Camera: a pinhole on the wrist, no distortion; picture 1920 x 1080 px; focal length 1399.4 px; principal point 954.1 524.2 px. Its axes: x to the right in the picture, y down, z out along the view. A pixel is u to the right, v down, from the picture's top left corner.
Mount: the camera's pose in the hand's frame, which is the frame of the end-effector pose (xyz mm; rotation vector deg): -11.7 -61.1 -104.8 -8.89 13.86 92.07
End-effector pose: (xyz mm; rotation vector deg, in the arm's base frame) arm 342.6 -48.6 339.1 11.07 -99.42 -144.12
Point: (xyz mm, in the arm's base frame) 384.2 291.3 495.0
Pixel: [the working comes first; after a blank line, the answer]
In the camera's frame: -28.2 109.6 469.5

869.9 850.9
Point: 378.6 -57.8 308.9
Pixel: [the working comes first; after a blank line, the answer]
In the camera's frame: 16.0 24.3 85.7

1215.2 920.7
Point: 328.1 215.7 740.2
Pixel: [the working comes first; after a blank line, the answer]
In the camera's frame: 211.1 49.9 559.6

1482.0 648.9
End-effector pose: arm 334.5 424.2 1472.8 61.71 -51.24 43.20
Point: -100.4 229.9 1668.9
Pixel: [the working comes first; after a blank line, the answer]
In the camera's frame: 336.3 33.9 531.1

1840.2 613.5
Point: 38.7 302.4 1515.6
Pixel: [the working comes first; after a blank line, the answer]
In the camera's frame: 218.0 99.6 358.6

1804.7 913.1
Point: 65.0 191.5 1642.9
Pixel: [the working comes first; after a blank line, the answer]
In the camera's frame: 176.3 -7.9 484.7

1463.2 501.5
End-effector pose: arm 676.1 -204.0 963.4 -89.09 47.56 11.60
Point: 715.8 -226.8 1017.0
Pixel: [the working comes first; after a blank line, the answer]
In the camera's frame: -29.1 -12.5 83.5

465.7 315.0
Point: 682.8 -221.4 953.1
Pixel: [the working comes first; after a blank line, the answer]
In the camera's frame: 37.6 -25.9 107.3

1444.3 186.1
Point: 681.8 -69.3 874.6
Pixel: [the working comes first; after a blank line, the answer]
In the camera's frame: 70.0 -6.2 274.2

1311.1 492.7
